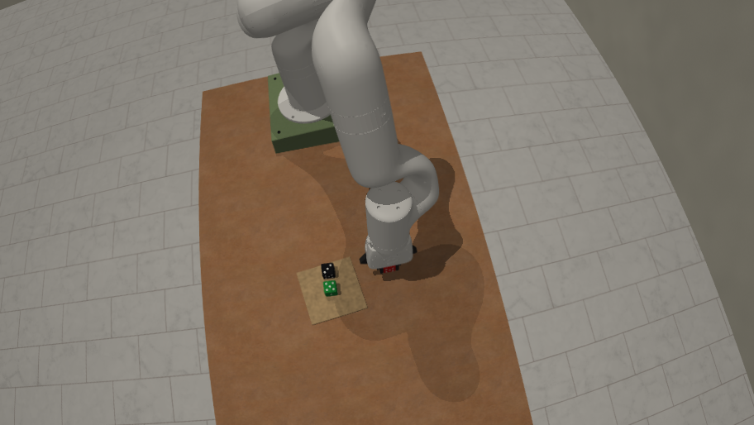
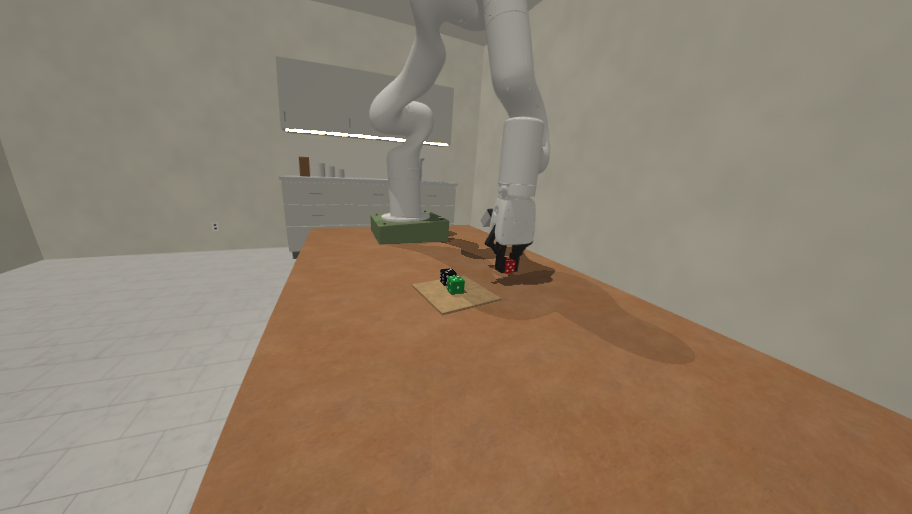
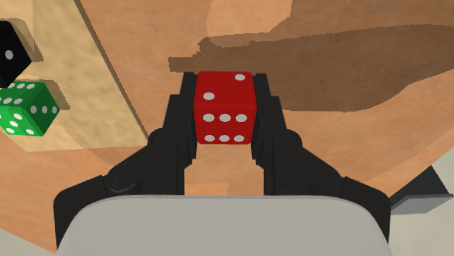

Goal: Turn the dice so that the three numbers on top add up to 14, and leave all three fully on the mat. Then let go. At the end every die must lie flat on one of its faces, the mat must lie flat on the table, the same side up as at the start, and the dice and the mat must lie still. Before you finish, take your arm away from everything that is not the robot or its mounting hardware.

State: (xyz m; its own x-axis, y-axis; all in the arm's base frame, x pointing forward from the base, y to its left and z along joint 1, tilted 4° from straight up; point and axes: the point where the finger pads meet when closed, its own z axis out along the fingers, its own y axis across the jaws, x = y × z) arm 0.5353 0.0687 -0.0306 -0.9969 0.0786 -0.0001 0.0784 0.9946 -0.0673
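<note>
Now: the green die 1 cm ahead of my hand, 15 cm to the right of it and 3 cm below it. The rest, counted from my hand: black die (3 cm behind, 14 cm to the right, 3 cm below); tan square mat (1 cm ahead, 15 cm to the right, 5 cm below); red die (1 cm below).
</note>
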